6 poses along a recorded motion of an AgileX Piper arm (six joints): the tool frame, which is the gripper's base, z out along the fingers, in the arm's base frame.
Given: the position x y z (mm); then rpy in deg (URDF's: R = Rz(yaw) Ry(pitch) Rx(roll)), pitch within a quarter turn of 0, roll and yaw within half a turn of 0.
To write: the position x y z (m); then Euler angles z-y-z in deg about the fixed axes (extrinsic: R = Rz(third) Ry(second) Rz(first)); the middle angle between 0 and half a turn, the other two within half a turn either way. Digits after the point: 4 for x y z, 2 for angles.
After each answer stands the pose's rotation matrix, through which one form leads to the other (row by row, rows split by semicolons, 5 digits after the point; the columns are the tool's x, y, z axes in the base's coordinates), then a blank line. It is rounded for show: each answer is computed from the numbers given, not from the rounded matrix.
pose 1, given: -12.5 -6.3 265.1 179.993 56.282 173.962
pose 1, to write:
-0.0125 -0.0063 0.2651 0.00 123.72 -6.03
-0.55203 0.10509 0.82718; 0.05839 0.99446 -0.08737; -0.83178 0.00007 -0.55511

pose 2, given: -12.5 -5.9 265.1 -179.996 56.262 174.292
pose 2, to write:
-0.0125 -0.0059 0.2651 0.00 123.74 -5.71
-0.55264 0.09952 0.82746; 0.05524 0.99504 -0.08278; -0.83159 -0.00004 -0.55540

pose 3, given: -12.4 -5.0 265.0 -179.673 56.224 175.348
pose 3, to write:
-0.0124 -0.0050 0.2650 -0.22 123.78 -5.05
-0.55412 0.08583 0.82800; 0.04509 0.99630 -0.07310; -0.83122 -0.00317 -0.55594

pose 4, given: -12.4 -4.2 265.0 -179.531 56.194 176.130
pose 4, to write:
-0.0124 -0.0042 0.2650 -0.31 123.80 -4.43
-0.55511 0.07428 0.82845; 0.03755 0.99723 -0.06425; -0.83093 -0.00455 -0.55636

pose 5, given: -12.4 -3.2 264.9 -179.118 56.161 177.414
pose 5, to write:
-0.0124 -0.0032 0.2649 -0.59 123.83 -3.65
-0.55629 0.05789 0.82897; 0.02512 0.99829 -0.05285; -0.83061 -0.00857 -0.55680

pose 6, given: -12.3 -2.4 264.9 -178.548 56.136 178.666
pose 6, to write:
-0.0123 -0.0024 0.2649 -0.97 123.85 -3.08
-0.55707 0.04431 0.82928; 0.01297 0.99892 -0.04466; -0.83036 -0.01412 -0.55704

